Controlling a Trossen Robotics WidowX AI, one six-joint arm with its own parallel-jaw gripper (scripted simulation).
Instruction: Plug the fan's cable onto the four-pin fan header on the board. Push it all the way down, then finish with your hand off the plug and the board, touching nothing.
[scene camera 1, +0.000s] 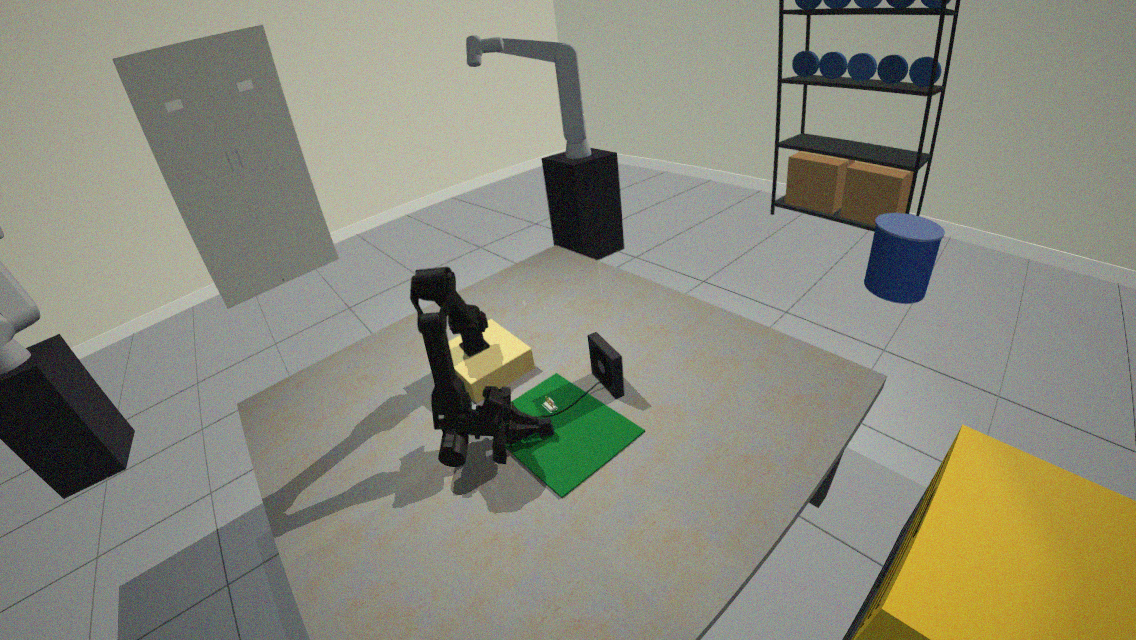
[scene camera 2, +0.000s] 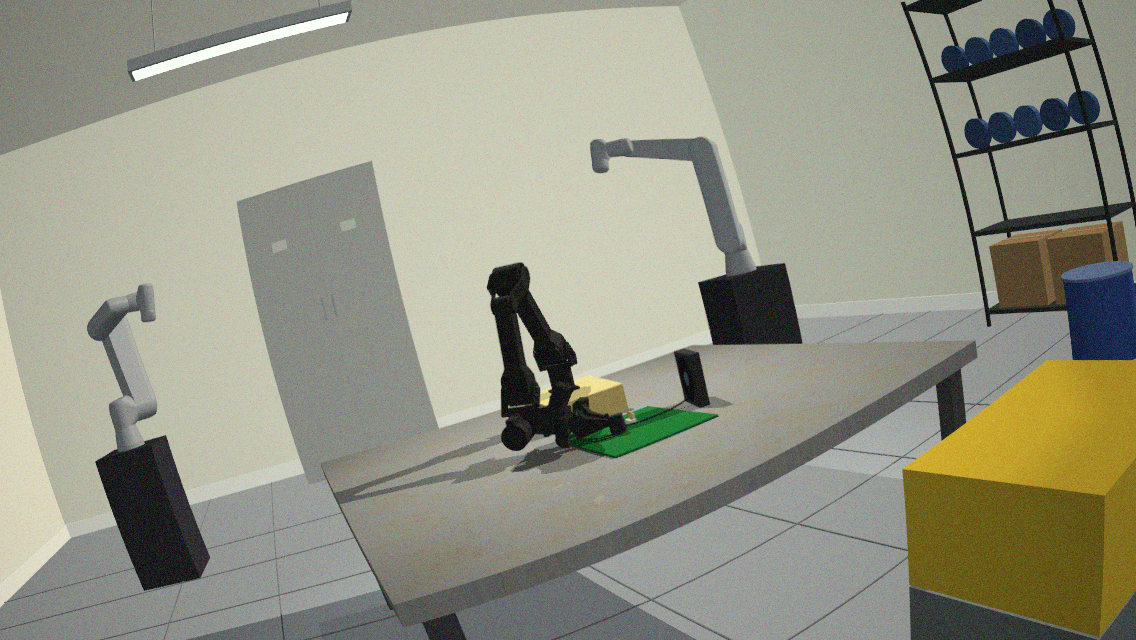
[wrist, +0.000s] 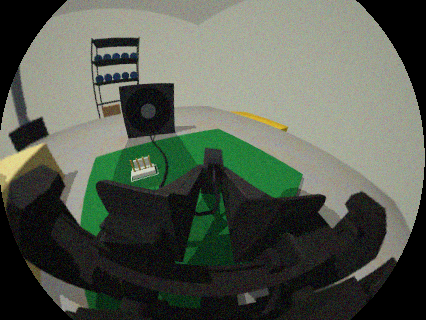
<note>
The pictures show: my gripper and a green board.
My gripper shows as well in scene camera 2 and in the wrist view.
</note>
